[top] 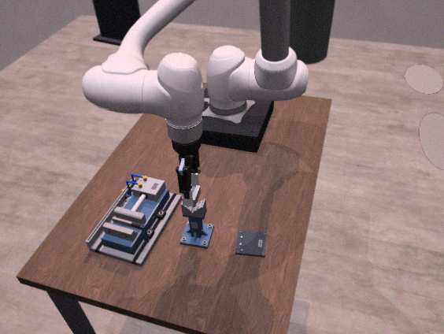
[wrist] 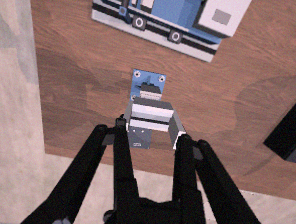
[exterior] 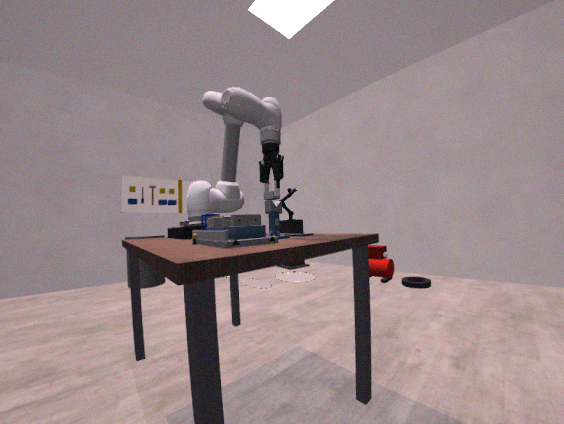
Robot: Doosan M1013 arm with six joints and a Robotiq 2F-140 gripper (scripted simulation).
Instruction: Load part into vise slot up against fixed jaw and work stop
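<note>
Now: hand 2 cm above the part. Round my hand: air cylinder: 21 cm to the right, 13 cm below, 5 cm behind; then work stop: 14 cm to the right, 12 cm below, 11 cm ahead; then moving jaw: 19 cm to the right, 13 cm below, 8 cm ahead.
</note>
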